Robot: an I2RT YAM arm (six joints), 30 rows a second.
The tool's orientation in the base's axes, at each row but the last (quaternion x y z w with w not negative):
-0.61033 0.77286 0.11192 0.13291
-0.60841 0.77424 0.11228 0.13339
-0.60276 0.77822 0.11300 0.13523
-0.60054 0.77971 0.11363 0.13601
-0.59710 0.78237 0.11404 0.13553
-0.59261 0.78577 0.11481 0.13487
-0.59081 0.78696 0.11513 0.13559
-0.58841 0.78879 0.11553 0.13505
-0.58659 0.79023 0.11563 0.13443
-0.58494 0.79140 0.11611 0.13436
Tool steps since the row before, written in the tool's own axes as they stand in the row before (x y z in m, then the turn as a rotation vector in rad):
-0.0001 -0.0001 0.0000 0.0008 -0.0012 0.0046
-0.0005 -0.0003 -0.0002 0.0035 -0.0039 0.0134
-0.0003 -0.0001 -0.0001 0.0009 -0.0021 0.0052
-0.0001 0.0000 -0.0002 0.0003 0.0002 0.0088
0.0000 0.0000 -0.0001 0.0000 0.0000 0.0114
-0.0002 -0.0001 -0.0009 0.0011 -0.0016 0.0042
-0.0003 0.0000 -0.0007 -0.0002 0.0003 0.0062
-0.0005 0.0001 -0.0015 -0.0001 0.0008 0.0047
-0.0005 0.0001 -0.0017 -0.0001 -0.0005 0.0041
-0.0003 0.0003 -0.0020 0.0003 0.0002 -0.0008
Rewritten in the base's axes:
0.0001 0.0001 0.0000 0.0013 0.0005 -0.0046
0.0004 0.0003 0.0004 0.0039 0.0004 -0.0138
0.0002 0.0002 0.0002 0.0022 0.0004 -0.0052
0.0000 0.0000 0.0002 0.0004 0.0028 -0.0083
0.0000 0.0000 0.0001 0.0009 0.0039 -0.0107
0.0001 -0.0002 0.0009 0.0016 0.0000 -0.0044
0.0000 0.0000 0.0008 0.0002 0.0024 -0.0057
-0.0001 0.0000 0.0016 -0.0004 0.0019 -0.0043
-0.0001 -0.0001 0.0018 0.0008 0.0013 -0.0038
-0.0004 -0.0003 0.0020 -0.0003 -0.0005 0.0007

